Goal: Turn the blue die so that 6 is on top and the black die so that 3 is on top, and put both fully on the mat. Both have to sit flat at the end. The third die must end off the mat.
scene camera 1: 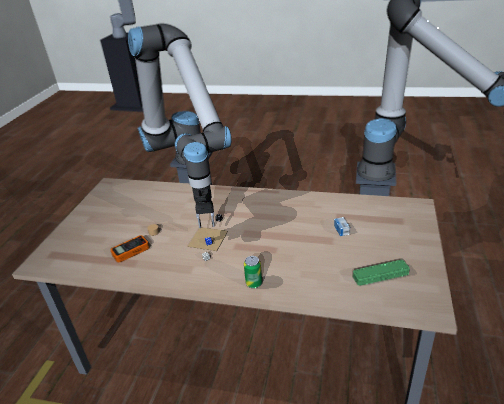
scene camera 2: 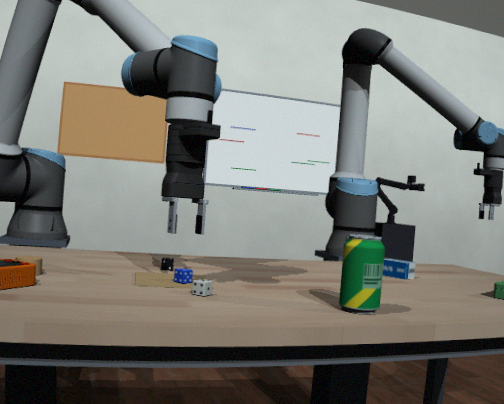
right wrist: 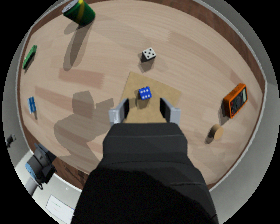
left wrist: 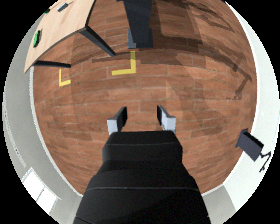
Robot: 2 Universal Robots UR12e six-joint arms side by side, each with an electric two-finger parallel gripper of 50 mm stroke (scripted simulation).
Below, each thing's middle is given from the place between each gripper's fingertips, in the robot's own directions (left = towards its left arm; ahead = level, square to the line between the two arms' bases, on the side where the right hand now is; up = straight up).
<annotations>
Right now my right hand (scene camera 2: 185, 233) is 3 cm past the tan mat (scene camera 2: 147, 279), 2 cm to the left of it and 11 cm above it.
</annotations>
